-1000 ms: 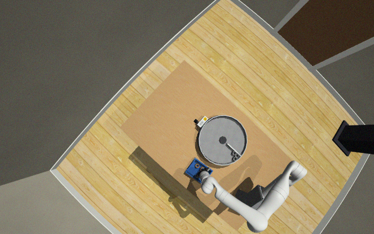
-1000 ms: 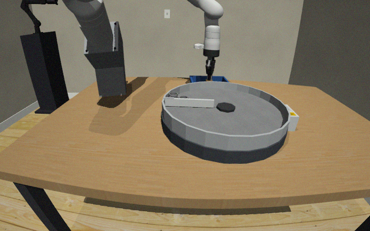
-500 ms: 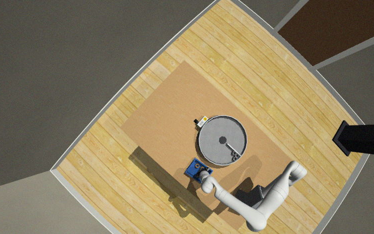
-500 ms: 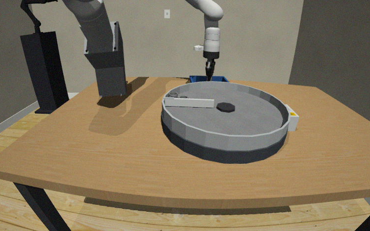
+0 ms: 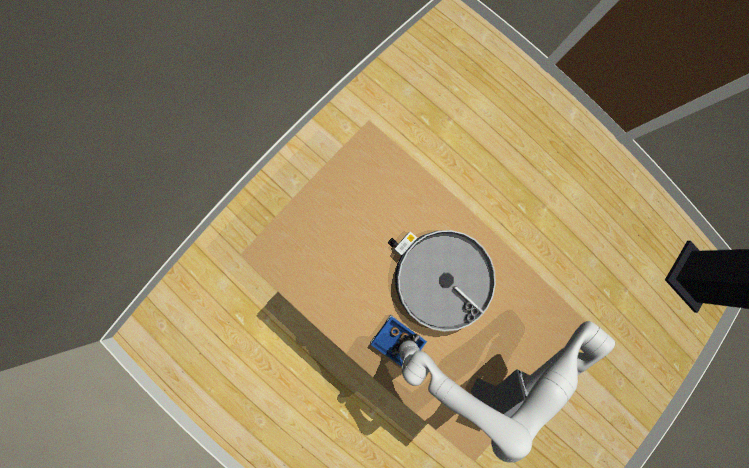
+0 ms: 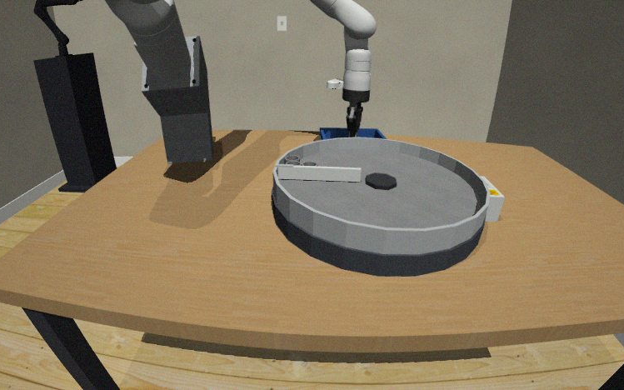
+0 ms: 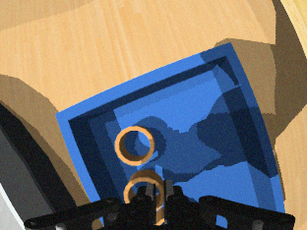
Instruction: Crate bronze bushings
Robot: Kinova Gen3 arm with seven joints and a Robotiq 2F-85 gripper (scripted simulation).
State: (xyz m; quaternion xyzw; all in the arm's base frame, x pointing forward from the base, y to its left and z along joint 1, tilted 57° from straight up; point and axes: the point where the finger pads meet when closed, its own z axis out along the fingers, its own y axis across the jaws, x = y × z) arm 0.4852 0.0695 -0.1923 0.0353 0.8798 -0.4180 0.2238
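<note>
The blue crate is 30 mm below my hand and 20 mm to the left of it. Round my hand: grey turning table 310 mm to the right, 30 mm ahead.
</note>
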